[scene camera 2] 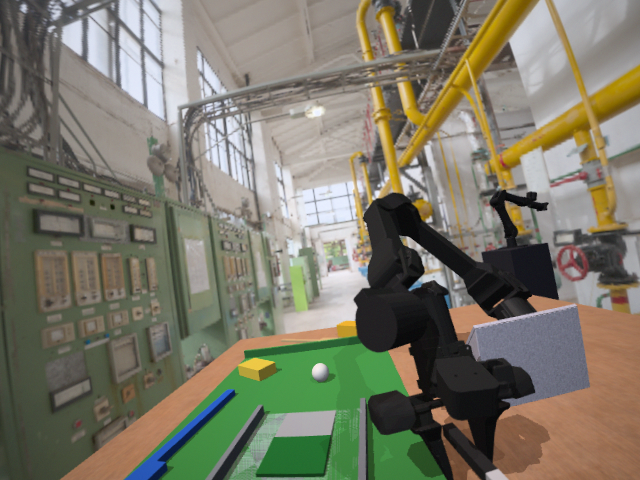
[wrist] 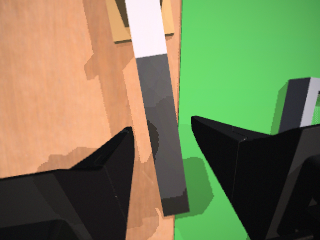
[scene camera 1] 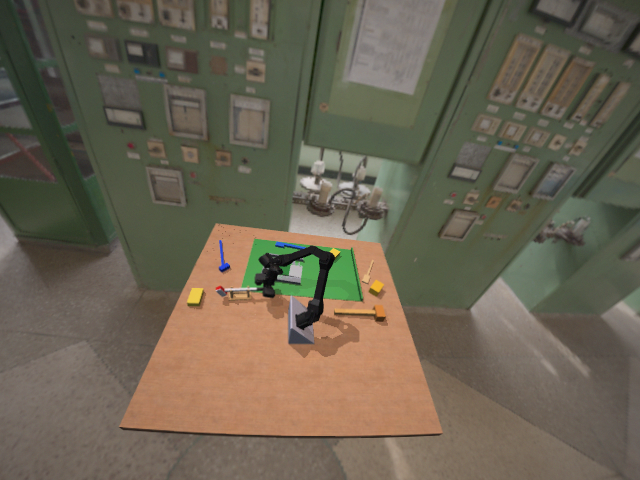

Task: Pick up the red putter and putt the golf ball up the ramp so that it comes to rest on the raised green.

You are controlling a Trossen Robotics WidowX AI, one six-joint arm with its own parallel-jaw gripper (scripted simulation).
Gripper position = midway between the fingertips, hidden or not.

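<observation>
There's a green mat (scene camera 2: 355, 372), and you'd find that mat in scene camera 1 too (scene camera 1: 341, 284). The wrist view shows the mat (wrist: 234, 69) as well, along with my gripper (wrist: 162, 127).
</observation>
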